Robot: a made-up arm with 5 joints. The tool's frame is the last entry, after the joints.
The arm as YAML. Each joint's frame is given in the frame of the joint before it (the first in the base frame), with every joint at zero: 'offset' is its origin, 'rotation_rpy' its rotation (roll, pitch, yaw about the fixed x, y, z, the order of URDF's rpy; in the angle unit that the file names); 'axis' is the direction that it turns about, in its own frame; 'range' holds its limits. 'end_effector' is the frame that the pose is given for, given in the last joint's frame.
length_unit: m
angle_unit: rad
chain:
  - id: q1
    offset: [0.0, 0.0, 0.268]
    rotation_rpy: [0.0, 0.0, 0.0]
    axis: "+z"
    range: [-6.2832, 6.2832]
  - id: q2
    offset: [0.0, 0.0, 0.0]
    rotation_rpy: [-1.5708, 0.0, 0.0]
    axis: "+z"
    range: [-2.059, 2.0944]
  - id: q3
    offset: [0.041, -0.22, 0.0]
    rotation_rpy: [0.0, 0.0, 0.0]
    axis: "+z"
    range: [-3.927, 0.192]
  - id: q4
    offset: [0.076, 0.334, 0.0]
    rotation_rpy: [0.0, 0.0, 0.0]
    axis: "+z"
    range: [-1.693, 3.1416]
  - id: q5
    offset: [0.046, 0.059, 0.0]
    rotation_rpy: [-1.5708, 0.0, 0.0]
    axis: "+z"
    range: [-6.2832, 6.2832]
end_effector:
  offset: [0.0, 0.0, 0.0]
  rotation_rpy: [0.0, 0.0, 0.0]
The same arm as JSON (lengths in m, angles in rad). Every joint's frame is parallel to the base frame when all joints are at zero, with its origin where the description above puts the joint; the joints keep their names.
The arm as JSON. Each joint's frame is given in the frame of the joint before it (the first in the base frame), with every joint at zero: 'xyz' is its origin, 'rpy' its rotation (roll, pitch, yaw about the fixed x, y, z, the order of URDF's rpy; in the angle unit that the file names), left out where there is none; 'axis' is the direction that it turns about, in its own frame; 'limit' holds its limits. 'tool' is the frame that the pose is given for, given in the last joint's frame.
{"units": {"length": "m", "angle": "rad"}, "joints": [
  {"name": "q1", "type": "revolute", "origin": {"xyz": [0.0, 0.0, 0.268]}, "axis": [0.0, 0.0, 1.0], "limit": {"lower": -6.2832, "upper": 6.2832}},
  {"name": "q2", "type": "revolute", "origin": {"xyz": [0.0, 0.0, 0.0]}, "axis": [0.0, 1.0, 0.0], "limit": {"lower": -2.059, "upper": 2.0944}},
  {"name": "q3", "type": "revolute", "origin": {"xyz": [0.041, 0.0, 0.22]}, "axis": [0.0, 1.0, 0.0], "limit": {"lower": -3.927, "upper": 0.192}},
  {"name": "q4", "type": "revolute", "origin": {"xyz": [0.076, 0.0, -0.334]}, "axis": [0.0, 1.0, 0.0], "limit": {"lower": -1.693, "upper": 3.1416}},
  {"name": "q5", "type": "revolute", "origin": {"xyz": [0.046, 0.0, -0.059]}, "axis": [0.0, 0.0, -1.0], "limit": {"lower": -6.2832, "upper": 6.2832}}
], "tool": {"origin": {"xyz": [0.0, 0.0, 0.0], "rpy": [3.1416, 0.0, 0.0]}}}

